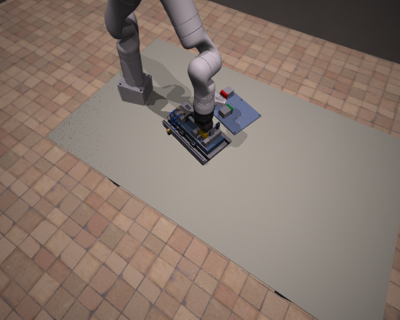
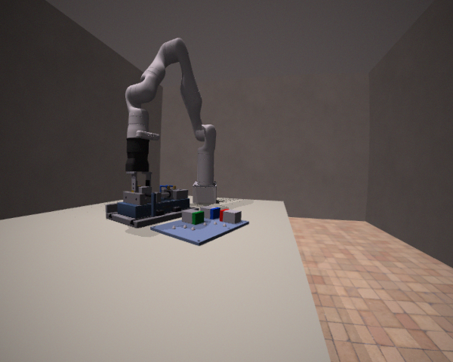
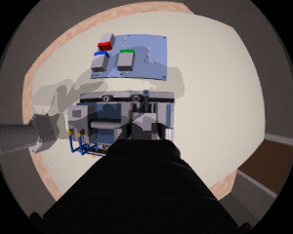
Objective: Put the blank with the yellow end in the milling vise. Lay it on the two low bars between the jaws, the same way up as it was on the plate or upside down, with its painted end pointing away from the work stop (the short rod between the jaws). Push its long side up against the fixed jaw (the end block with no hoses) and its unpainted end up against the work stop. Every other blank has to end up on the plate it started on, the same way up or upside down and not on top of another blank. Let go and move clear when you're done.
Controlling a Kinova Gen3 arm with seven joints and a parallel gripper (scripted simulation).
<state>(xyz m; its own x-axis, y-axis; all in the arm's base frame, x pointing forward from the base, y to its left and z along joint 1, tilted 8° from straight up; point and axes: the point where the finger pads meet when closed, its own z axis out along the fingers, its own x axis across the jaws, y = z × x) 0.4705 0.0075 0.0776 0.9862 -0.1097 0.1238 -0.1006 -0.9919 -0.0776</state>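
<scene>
The yellow-ended blank lies 2 cm below my hand. From my hand the other things lie so: green-ended blank 19 cm to the left, 9 cm below, 4 cm behind; fixed jaw 4 cm below, 3 cm ahead; milling vise 8 cm below, 7 cm behind, 1 cm to the left.
</scene>
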